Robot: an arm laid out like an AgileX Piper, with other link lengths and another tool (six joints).
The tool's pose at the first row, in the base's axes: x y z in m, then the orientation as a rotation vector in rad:
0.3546, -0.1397, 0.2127, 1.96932, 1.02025, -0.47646
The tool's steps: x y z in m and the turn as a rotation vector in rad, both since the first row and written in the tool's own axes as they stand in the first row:
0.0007, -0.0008, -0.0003, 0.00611, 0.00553, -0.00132
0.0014, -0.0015, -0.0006, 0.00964, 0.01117, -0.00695
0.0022, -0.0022, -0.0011, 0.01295, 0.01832, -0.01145
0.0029, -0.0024, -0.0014, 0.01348, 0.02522, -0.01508
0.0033, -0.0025, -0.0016, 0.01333, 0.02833, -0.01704
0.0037, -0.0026, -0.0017, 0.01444, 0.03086, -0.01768
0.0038, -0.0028, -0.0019, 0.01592, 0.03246, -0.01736
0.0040, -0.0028, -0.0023, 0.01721, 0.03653, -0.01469
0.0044, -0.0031, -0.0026, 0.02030, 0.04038, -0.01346
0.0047, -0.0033, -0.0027, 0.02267, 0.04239, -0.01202
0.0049, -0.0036, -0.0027, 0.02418, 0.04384, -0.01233
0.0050, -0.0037, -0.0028, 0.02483, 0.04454, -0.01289
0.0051, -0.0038, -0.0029, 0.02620, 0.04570, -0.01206
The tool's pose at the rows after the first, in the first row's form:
0.3544, -0.1389, 0.2120, 1.97649, 1.02473, -0.47562
0.3542, -0.1381, 0.2114, 1.97959, 1.03387, -0.47551
0.3541, -0.1371, 0.2108, 1.98359, 1.04281, -0.47321
0.3543, -0.1364, 0.2104, 1.98537, 1.05085, -0.46899
0.3545, -0.1360, 0.2102, 1.98569, 1.05483, -0.46703
0.3546, -0.1357, 0.2100, 1.98745, 1.05702, -0.46564
0.3545, -0.1354, 0.2099, 1.98956, 1.05761, -0.46483
0.3546, -0.1350, 0.2100, 1.99355, 1.05733, -0.46025
0.3546, -0.1345, 0.2098, 1.99842, 1.05830, -0.45775
0.3546, -0.1342, 0.2095, 2.00197, 1.05794, -0.45645
0.3545, -0.1340, 0.2092, 2.00378, 1.05909, -0.45613
0.3545, -0.1339, 0.2092, 2.00441, 1.06008, -0.45616
0.3545, -0.1337, 0.2091, 2.00646, 1.05987, -0.45541

